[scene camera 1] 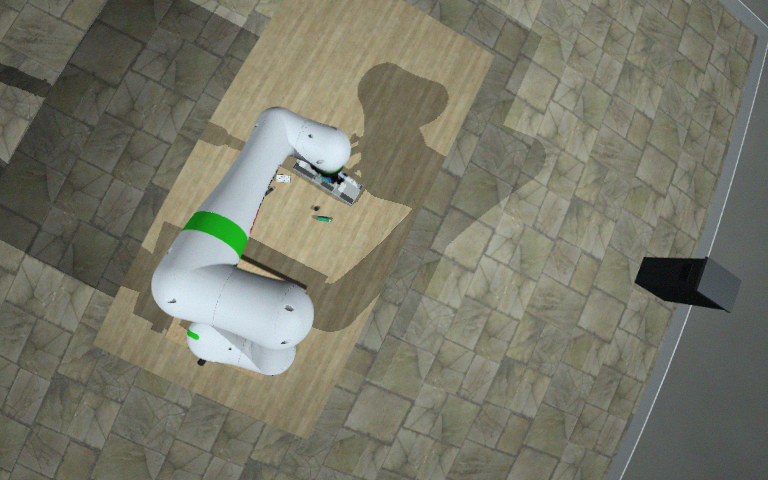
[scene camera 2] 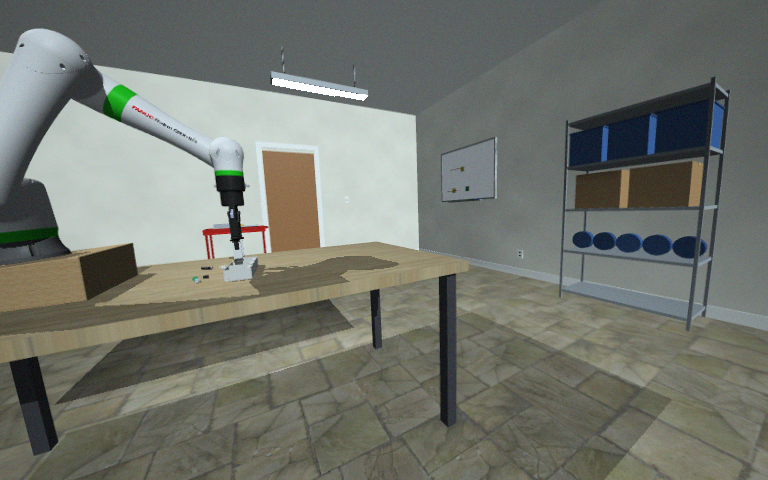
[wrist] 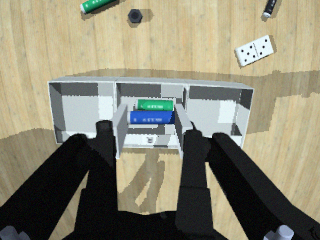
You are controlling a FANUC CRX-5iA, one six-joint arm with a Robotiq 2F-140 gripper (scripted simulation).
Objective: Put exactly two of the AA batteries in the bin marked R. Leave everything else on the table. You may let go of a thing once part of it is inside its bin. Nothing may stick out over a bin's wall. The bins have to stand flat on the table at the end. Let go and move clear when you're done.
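A grey bin (scene camera 1: 347, 191) is in sight, and the wrist view (wrist: 76, 106) shows it too. The gripper (scene camera 2: 239, 257) is visible as well, and it also appears in the wrist view (wrist: 150, 115).
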